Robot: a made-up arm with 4 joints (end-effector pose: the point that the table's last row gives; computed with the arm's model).
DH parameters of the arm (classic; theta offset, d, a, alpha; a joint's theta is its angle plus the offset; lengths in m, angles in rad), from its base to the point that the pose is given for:
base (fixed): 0 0.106 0 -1.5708
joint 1: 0 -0.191 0.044 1.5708
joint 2: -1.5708 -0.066 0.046 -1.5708
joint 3: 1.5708 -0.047 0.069 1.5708
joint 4: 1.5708 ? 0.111 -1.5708
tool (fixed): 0 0.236 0 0
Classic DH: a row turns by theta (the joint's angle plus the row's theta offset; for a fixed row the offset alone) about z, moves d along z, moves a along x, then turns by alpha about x.
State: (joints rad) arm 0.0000 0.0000 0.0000 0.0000
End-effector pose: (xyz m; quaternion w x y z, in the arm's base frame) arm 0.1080 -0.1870 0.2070 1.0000 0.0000 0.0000 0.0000
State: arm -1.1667 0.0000 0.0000 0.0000
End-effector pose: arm -0.0504 -0.1870 0.2450 0.8346 0.0000 -0.5508 0.0000
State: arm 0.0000 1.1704 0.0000 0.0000
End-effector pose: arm 0.0653 -0.1305 0.2070 0.8336 0.0000 0.0000 0.5524
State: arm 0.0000 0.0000 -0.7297 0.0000
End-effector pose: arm 0.1080 -0.0884 0.1311 0.9342 -0.3568 0.0000 0.0000
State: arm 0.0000 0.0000 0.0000 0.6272
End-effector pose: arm -0.0516 -0.1870 0.2272 0.9512 0.0000 -0.3085 0.0000
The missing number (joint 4, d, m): -0.05
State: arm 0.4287 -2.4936 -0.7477 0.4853
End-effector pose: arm 0.1659 -0.2518 0.0746 0.3060 -0.4937 0.3377 -0.7406
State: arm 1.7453 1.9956 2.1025 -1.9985
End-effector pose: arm 0.1375 -0.1459 0.2356 0.7764 -0.4142 -0.0407 -0.4733
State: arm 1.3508 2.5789 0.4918 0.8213
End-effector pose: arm 0.1534 -0.1972 -0.0754 0.1987 0.8559 0.2962 0.3744
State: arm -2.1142 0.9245 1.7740 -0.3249
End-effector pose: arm -0.1005 -0.1885 0.3519 0.6235 -0.0258 -0.2247 0.7484
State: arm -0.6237 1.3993 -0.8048 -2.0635
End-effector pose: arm 0.3926 -0.1203 0.0250 0.6956 -0.6448 0.2745 -0.1585
